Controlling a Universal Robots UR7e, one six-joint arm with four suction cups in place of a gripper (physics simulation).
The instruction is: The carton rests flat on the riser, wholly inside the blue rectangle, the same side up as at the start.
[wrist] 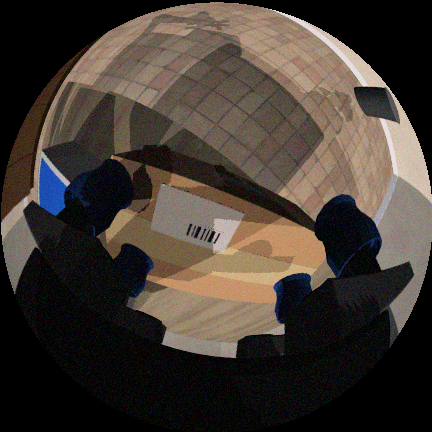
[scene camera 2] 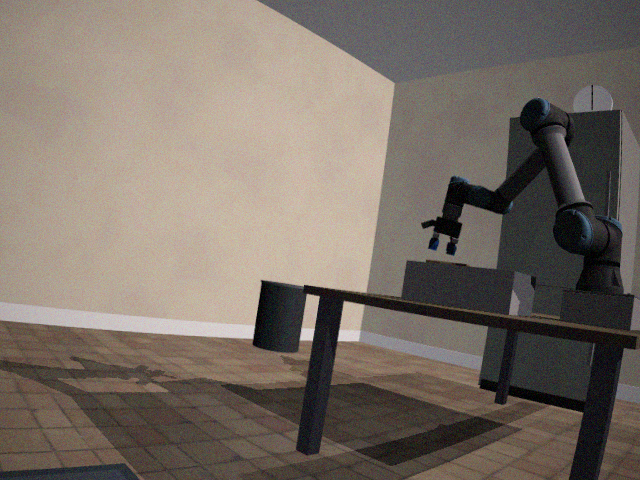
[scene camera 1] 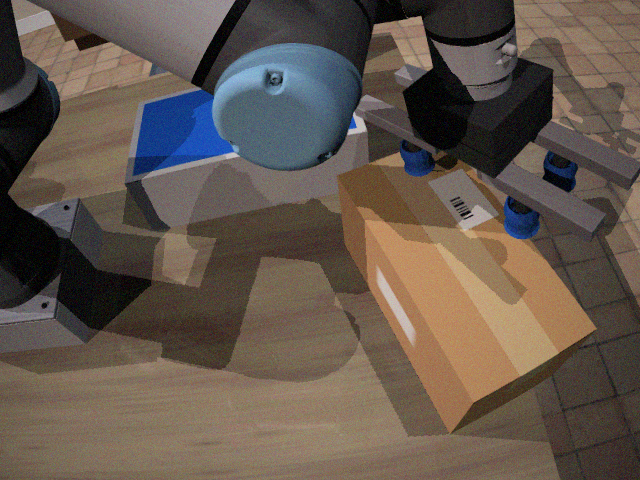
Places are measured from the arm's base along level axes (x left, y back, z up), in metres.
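Where they show: hand, tool point: point(wrist: 217, 248) point(scene camera 2: 441, 250); arm's base, link origin: point(scene camera 2: 599, 294) point(scene camera 1: 19, 264).
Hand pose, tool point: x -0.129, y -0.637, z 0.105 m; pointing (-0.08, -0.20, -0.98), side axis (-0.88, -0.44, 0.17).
Note:
Things, the pixels of their top centre, and the offset from my tool point. Level surfaces: height alone.
- orange-brown carton, top centre: point(scene camera 1: 459, 245) point(wrist: 228, 263) point(scene camera 2: 455, 265) dx -0.049, dy +0.047, dz -0.050 m
- grey-white riser, top centre: point(scene camera 1: 238, 112) point(wrist: 54, 233) point(scene camera 2: 471, 269) dx +0.293, dy +0.259, dz -0.079 m
- blue rectangle, top centre: point(scene camera 1: 238, 112) point(wrist: 54, 233) dx +0.293, dy +0.259, dz -0.079 m
- wooden table, surface height: dz -0.199 m
The orange-brown carton point(scene camera 1: 413, 273) point(wrist: 295, 237) lies on the table beside the riser, with its tape strip and barcode label on top. In scene camera 2, a thin brown strip of the carton point(scene camera 2: 447, 262) shows above the riser's edge. The grey-white riser point(scene camera 1: 294, 183) point(scene camera 2: 454, 284) point(wrist: 75, 157) stands on the table. The blue rectangle point(scene camera 1: 165, 129) point(wrist: 50, 187) on its top is partly hidden by the arm in scene camera 1. My gripper point(scene camera 1: 488, 164) point(scene camera 2: 442, 246) point(wrist: 218, 250) hangs above the carton's label end, its blue cups apart from the carton. It is open and holds nothing.
The wooden table point(scene camera 1: 206, 423) point(scene camera 2: 465, 312) bears the arm's grey base point(scene camera 1: 36, 333) point(scene camera 2: 594, 307), left of the carton in scene camera 1. The table's edge runs close beside the carton. A dark bin point(scene camera 2: 279, 317) point(wrist: 375, 104) stands on the floor, and a tall grey cabinet point(scene camera 2: 542, 149) stands behind the arm.

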